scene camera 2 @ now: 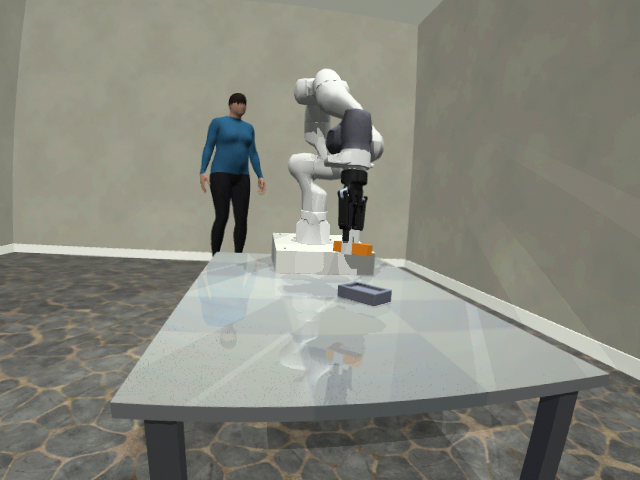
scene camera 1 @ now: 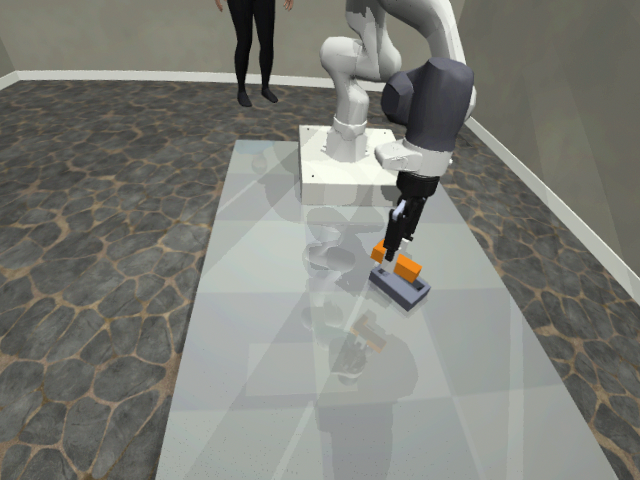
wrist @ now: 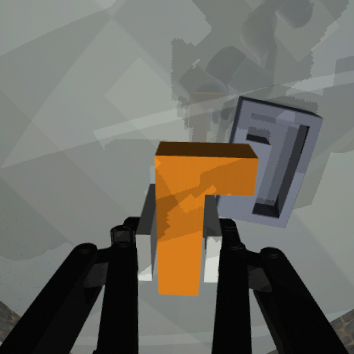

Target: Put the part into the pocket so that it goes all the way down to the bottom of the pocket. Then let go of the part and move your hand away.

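The orange L-shaped part [scene camera 1: 407, 268] [scene camera 2: 362, 249] [wrist: 180, 175] is held in my gripper [scene camera 1: 397, 254] [scene camera 2: 351, 242] [wrist: 180, 202], which is shut on its long leg. The part hangs well above the table, outside the pocket. The grey-blue pocket block [scene camera 1: 390, 291] [scene camera 2: 361, 295] [wrist: 235, 207] lies on the table. In the wrist view it is to the right of the part, which covers some of its left side. There, the pocket's long channel is on the right and its short arm points left at the top; the part's short arm points right.
The glossy table [scene camera 1: 248, 413] [scene camera 2: 248, 382] shows reflections of the arm and part. The robot's white base [scene camera 1: 346, 193] [scene camera 2: 305, 260] stands at the back of the table. A person [scene camera 1: 253, 46] [scene camera 2: 231, 144] stands on the floor behind, to the left of the base.
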